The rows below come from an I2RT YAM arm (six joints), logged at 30 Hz.
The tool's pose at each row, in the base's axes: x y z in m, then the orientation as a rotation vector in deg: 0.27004 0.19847 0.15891 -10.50 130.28 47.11; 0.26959 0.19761 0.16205 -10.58 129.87 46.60; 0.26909 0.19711 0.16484 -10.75 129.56 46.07; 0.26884 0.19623 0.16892 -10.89 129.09 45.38; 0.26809 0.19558 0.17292 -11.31 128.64 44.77; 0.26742 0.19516 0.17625 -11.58 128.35 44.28
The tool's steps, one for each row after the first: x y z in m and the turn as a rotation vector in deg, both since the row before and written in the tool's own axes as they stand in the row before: -0.00183 0.00107 -0.00251 0.25 -0.44 -0.35; -0.00154 0.00118 -0.00212 0.26 -0.32 -0.39; -0.00265 0.00141 -0.00291 0.35 -0.51 -0.47; -0.00225 0.00169 -0.00301 0.22 -0.39 -0.63; -0.00186 0.00149 -0.00245 0.21 -0.26 -0.44
